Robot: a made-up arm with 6 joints.
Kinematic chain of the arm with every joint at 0, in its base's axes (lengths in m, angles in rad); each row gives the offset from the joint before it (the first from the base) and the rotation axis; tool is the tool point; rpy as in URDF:
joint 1: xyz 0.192 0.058 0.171 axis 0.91 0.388 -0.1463
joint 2: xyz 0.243 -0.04 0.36 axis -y
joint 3: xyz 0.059 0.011 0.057 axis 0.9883 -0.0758 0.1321
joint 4: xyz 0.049 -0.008 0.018 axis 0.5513 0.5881 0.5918
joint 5: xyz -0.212 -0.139 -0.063 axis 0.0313 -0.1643 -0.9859
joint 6: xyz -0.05 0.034 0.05 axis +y
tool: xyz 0.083 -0.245 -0.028 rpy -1.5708 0 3.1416
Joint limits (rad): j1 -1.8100..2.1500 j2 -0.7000..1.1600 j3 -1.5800..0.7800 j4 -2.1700..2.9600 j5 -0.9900..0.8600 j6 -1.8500..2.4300
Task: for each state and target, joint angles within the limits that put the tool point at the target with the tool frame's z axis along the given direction. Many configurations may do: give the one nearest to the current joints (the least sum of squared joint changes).
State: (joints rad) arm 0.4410 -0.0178 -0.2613 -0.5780 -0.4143 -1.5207
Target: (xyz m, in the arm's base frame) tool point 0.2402 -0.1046 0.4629 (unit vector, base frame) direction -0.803 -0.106 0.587
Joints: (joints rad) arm 0.4740 0.4533 -0.5973 -1.5908 -0.5571 -1.4370
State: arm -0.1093 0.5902 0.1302 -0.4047 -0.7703 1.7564
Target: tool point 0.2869 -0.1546 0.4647 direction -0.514 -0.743 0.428
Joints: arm -0.3315 0.9291 0.0427 -0.9578 -0.6192 1.6807
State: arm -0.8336 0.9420 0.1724 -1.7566 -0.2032 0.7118
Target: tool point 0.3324 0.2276 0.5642 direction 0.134 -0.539 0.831
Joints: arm -1.2439 1.0763 0.6316 -0.6771 -0.2670 0.2141
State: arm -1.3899 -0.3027 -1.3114 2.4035 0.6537 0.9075
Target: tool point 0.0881 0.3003 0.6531 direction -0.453 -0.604 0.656
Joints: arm -1.5341 -0.7000 -0.6191 2.9551 0.8420 0.4725
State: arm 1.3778 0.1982 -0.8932 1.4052 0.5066 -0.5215
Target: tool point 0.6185 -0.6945 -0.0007 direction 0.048 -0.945 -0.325
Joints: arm 1.2883 -0.4829 -1.1591 0.8693 0.6101 -0.1585
